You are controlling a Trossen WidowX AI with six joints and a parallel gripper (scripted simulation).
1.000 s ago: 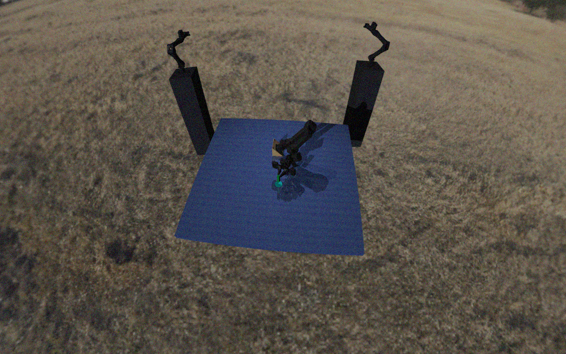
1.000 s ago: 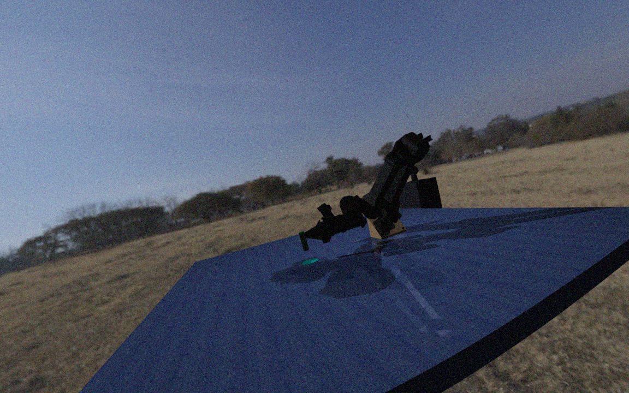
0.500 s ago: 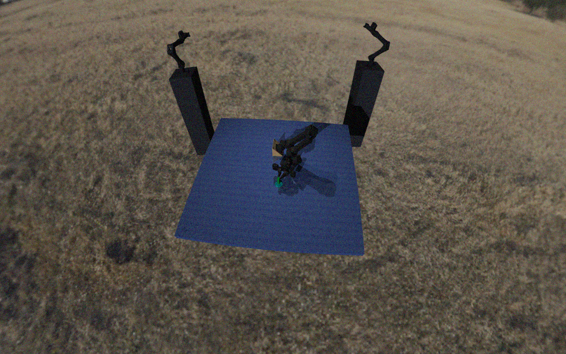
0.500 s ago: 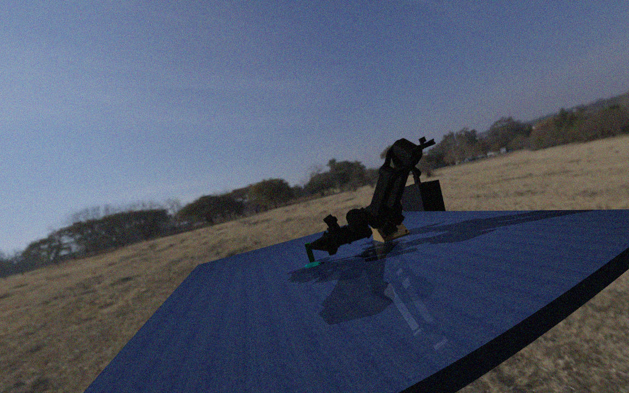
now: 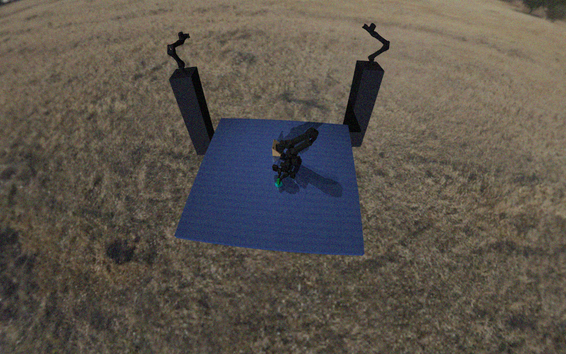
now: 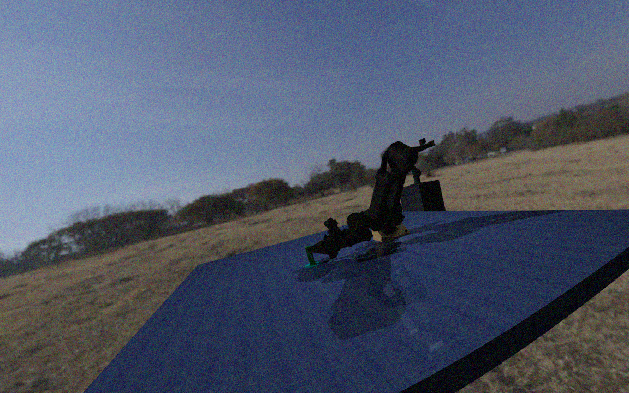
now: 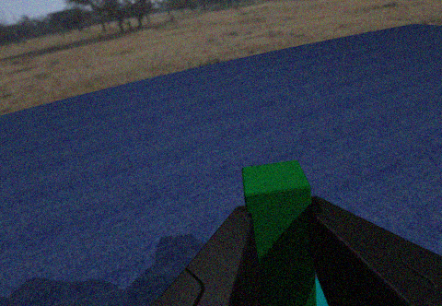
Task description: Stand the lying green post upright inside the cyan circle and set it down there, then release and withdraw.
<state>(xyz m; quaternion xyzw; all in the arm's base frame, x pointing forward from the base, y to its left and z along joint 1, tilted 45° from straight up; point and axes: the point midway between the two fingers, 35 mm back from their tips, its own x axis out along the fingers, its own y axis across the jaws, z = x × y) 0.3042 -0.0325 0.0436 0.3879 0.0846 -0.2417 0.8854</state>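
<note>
Right now the green post is 20 mm below my gripper tip. The rest, counted from my gripper tip: cyan circle 50 mm below.
</note>
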